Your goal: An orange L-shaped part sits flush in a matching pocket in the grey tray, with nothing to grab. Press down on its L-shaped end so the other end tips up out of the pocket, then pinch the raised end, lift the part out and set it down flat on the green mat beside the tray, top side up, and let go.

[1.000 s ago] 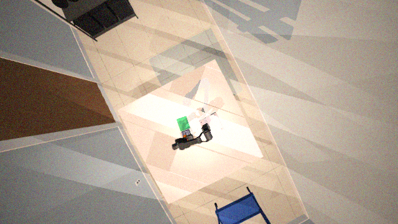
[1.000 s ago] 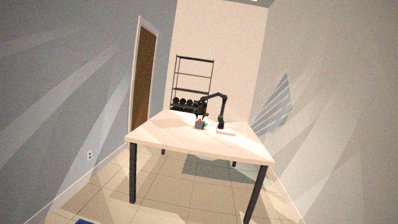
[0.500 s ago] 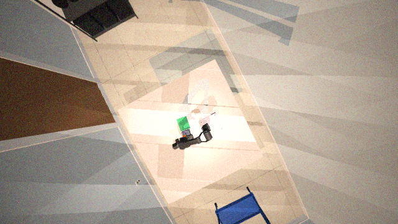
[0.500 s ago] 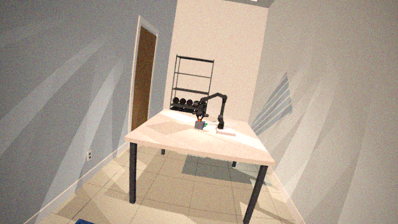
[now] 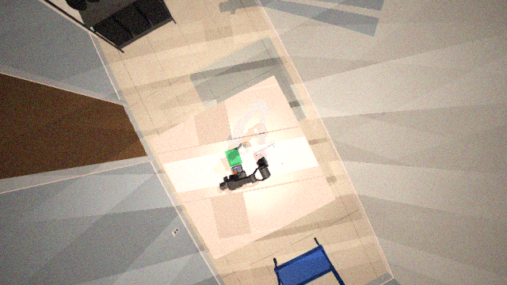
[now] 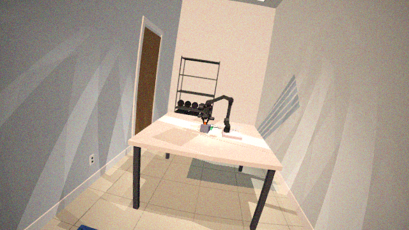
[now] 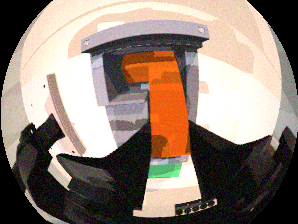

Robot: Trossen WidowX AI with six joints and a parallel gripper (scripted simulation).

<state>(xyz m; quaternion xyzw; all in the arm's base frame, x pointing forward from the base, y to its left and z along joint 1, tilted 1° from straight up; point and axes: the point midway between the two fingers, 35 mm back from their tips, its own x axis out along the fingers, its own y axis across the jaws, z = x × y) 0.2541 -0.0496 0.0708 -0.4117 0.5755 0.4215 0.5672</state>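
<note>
My gripper tip is 6 cm past the green mat, 13 cm to the left of it and 8 cm above it. The rest, counted from my gripper tip: orange L-shaped part 4 cm to the left, 3 cm below.
</note>
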